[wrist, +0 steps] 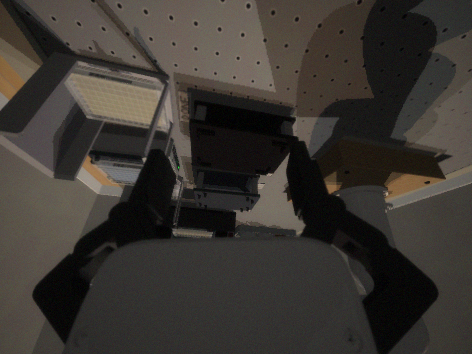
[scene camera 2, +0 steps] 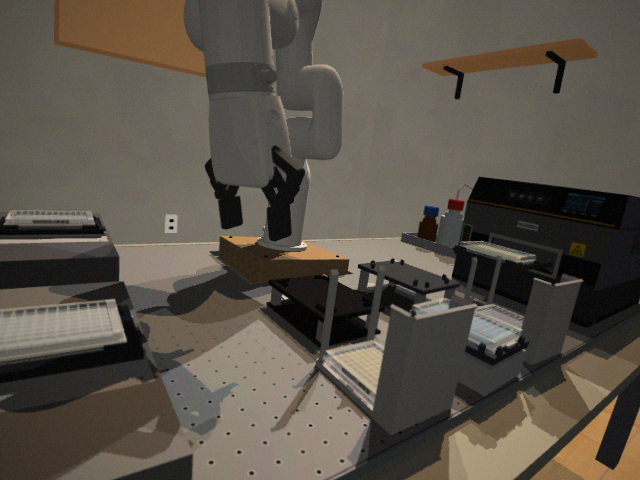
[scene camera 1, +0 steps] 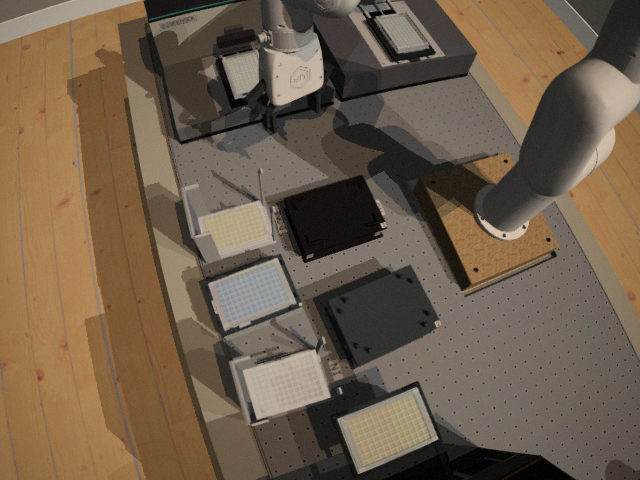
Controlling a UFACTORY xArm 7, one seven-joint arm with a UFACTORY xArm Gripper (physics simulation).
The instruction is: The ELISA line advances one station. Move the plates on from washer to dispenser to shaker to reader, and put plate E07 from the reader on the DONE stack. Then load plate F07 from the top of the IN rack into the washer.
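Seen in the pictures: gripper, fingertip midpoint: (wrist: 228, 159) (scene camera 2: 255, 232) (scene camera 1: 292, 118); arm's base at its link origin: (wrist: 356, 194) (scene camera 2: 281, 245) (scene camera 1: 500, 212).
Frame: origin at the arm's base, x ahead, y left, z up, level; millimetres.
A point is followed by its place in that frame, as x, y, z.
My gripper (scene camera 1: 293, 112) {354, -262, 118} (scene camera 2: 255, 219) {354, -262, 118} (wrist: 228, 159) {354, -262, 118} is open and empty, pointing down, high near the front edge of the dispenser (scene camera 1: 193, 108) {513, -445, 14}. A pale plate (scene camera 1: 241, 74) {392, -482, 37} (scene camera 2: 56, 328) {395, -474, 42} lies on the dispenser, partly hidden by my gripper in scene camera 1. Another pale plate (scene camera 1: 402, 32) {8, -467, 73} (scene camera 2: 49, 218) {32, -480, 72} lies on the grey machine beside it. A blue plate (scene camera 1: 253, 294) {516, -11, 25} (scene camera 2: 493, 330) {560, -14, 29} lies in a low dark nest. A yellow plate (scene camera 1: 390, 428) {403, 268, 82} (scene camera 2: 498, 252) {429, 227, 88} lies at the reader's tray. A yellow plate (scene camera 1: 235, 227) {506, -158, -17} (wrist: 120, 100) {505, -169, -17} lies in the DONE rack. A white plate (scene camera 1: 286, 384) {517, 145, -3} tops the IN rack. Plate codes are unreadable.
A black raised platform (scene camera 1: 333, 217) {331, -103, 7} (scene camera 2: 320, 294) {328, -122, 7} and a dark grey one (scene camera 1: 382, 315) {328, 100, 22} (scene camera 2: 408, 274) {327, 93, 22} stand between the racks and the arm's wooden base (scene camera 1: 454, 248) {135, 32, -3} (scene camera 2: 248, 266) {77, -127, -22}. The racks have upright walls and thin posts. Bottles (scene camera 2: 450, 227) {40, 657, 52} stand beside the black machine (scene camera 2: 516, 222) {383, 380, 139}.
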